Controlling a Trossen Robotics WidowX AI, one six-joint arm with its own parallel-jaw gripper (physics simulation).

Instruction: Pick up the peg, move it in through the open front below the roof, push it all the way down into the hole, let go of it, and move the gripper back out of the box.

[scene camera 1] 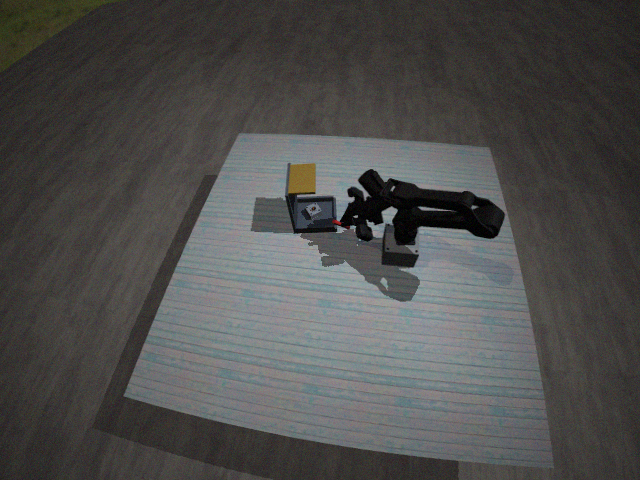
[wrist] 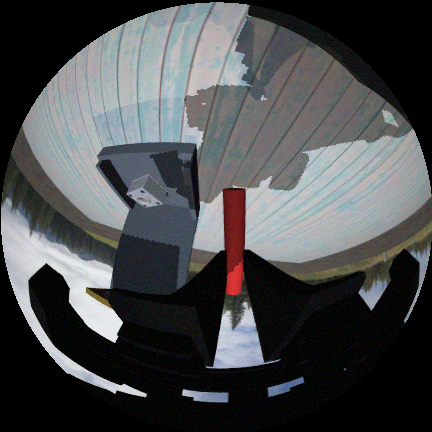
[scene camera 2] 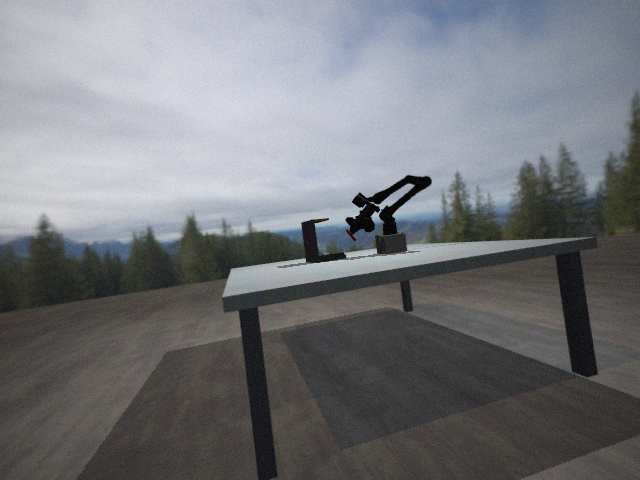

Scene:
The same spot on a dark box: (wrist: 153,252) is (scene camera 1: 293,200).

